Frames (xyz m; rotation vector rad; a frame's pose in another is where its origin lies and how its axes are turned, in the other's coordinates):
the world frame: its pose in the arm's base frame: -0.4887 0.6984 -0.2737 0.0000 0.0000 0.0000
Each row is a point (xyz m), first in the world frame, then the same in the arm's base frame.
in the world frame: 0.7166 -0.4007 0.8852
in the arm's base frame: 0.2279 0.2977 0.6115
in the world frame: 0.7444 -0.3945 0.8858
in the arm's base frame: 0.2557 0.3039 0.6121
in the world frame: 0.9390 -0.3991 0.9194
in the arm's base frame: 0.4503 0.2993 0.6457
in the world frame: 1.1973 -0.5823 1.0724
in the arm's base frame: 0.7086 0.1161 0.7987
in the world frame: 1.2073 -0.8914 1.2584
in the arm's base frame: 0.7186 -0.1930 0.9847
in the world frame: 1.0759 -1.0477 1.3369
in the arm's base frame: 0.5872 -0.3493 1.0632
